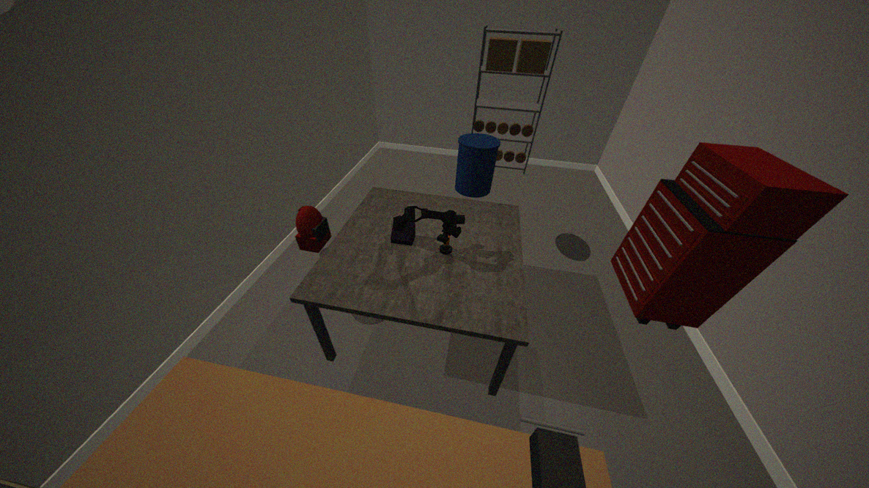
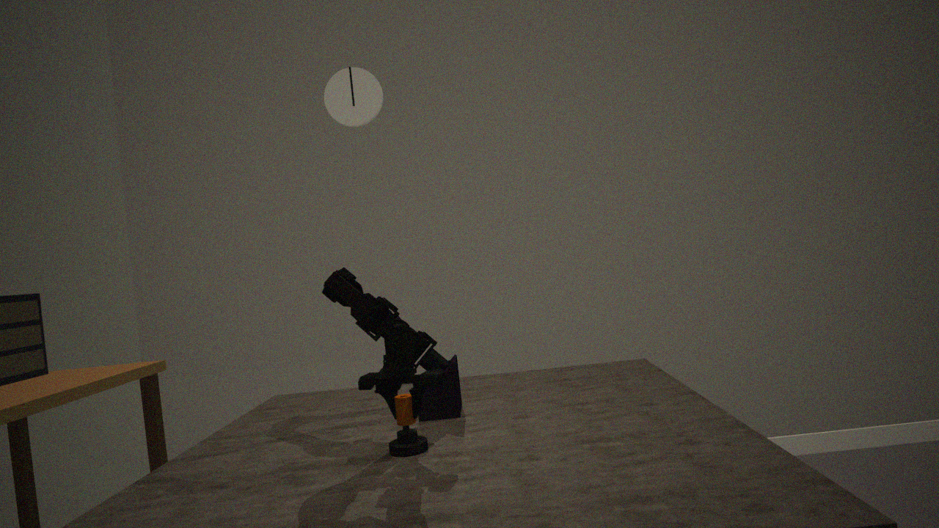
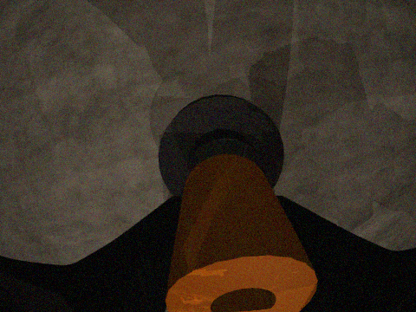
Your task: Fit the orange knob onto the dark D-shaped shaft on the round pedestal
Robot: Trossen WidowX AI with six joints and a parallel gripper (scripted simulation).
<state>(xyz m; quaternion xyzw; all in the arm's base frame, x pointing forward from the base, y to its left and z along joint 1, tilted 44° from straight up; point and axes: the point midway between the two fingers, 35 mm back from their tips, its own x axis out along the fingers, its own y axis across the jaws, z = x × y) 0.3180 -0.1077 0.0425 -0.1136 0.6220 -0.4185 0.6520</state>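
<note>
The orange knob lies 20 mm above my gripper tip. Round my gripper tip: dark round pedestal (40 mm below).
</note>
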